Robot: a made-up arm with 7 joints. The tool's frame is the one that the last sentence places. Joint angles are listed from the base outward.
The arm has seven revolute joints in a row. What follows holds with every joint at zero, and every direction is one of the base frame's.
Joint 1 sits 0.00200 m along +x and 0.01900 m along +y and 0.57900 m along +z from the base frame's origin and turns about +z.
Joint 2 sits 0.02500 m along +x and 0.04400 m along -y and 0.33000 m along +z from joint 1 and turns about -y.
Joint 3 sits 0.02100 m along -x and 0.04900 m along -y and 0.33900 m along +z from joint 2 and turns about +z.
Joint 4 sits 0.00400 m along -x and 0.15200 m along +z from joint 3 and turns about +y.
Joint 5 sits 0.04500 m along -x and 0.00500 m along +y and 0.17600 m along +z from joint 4 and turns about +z.
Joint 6 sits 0.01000 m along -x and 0.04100 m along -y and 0.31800 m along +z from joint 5 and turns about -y.
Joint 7 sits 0.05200 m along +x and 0.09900 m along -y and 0.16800 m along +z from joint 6 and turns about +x.
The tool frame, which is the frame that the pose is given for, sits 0.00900 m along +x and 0.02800 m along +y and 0.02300 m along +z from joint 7; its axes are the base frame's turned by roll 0.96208, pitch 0.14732 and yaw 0.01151 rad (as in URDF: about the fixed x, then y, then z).
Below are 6 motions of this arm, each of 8 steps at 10 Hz.
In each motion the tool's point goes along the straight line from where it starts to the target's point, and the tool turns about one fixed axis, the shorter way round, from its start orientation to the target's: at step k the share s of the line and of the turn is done. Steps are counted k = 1, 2, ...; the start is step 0. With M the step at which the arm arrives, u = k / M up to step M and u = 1 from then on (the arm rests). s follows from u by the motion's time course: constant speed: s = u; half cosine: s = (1 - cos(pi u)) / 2; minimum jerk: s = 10 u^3 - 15 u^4 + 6 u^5.
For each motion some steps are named. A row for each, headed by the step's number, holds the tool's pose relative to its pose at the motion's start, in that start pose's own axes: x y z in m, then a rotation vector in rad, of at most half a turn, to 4 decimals.
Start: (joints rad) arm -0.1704 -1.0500 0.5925 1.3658 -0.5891 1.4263 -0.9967
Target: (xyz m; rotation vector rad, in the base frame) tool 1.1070 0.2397 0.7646 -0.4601 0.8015 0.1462
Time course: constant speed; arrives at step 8
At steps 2, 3, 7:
2: 0.0725 0.0285 0.0075 -0.0131 0.0062 -0.0828
3: 0.1088 0.0427 0.0112 -0.0197 0.0093 -0.1242
7: 0.2539 0.0997 0.0261 -0.0459 0.0217 -0.2898

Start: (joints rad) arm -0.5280 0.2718 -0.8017 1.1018 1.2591 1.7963 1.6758
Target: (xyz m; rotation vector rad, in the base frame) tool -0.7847 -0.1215 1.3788 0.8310 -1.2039 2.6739
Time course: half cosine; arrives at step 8
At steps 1, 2, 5, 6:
1: -0.0127 0.0063 -0.0190 0.0090 0.0357 0.0023
2: -0.0489 0.0242 -0.0731 0.0346 0.1375 0.0090
5: -0.2308 0.1143 -0.3451 0.1633 0.6490 0.0424
6: -0.2849 0.1411 -0.4260 0.2016 0.8012 0.0523

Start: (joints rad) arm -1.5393 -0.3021 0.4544 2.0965 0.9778 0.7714 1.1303
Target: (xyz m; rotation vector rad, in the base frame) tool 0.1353 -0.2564 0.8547 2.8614 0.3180 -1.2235
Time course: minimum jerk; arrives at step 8
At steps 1, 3, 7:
1: 0.0022 -0.0040 0.0033 -0.0148 -0.0031 0.0005
3: 0.0376 -0.0677 0.0572 -0.2544 -0.0539 0.0087
7: 0.1343 -0.2421 0.2045 -0.9094 -0.1928 0.0310

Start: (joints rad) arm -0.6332 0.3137 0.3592 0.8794 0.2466 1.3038 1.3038
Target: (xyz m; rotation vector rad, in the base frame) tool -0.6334 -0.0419 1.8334 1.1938 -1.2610 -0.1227
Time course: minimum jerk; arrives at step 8
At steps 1, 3, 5, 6, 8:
1: -0.0089 0.0019 -0.0041 -0.0175 -0.0128 0.0062
3: -0.1528 0.0318 -0.0699 -0.2992 -0.2187 0.1069
5: -0.4024 0.0838 -0.1840 -0.7881 -0.5761 0.2815
6: -0.4977 0.1036 -0.2275 -0.9747 -0.7126 0.3482
8: -0.5552 0.1156 -0.2538 -1.0873 -0.7948 0.3884

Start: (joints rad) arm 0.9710 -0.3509 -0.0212 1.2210 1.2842 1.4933 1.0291
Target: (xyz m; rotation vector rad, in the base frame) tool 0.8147 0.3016 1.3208 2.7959 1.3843 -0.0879
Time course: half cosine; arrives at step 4
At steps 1, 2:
1: -0.0105 0.0238 -0.0004 -0.0174 -0.0189 0.0317
2: -0.0359 0.0814 -0.0012 -0.0594 -0.0646 0.1082

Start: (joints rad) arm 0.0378 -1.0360 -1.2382 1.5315 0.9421 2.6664 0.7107
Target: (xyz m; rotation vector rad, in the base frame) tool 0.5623 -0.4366 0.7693 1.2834 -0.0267 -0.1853
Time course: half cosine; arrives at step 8
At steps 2, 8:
2: -0.0428 -0.0584 -0.0190 0.0168 0.1544 -0.0802
8: -0.2922 -0.3987 -0.1297 0.1146 1.0542 -0.5479

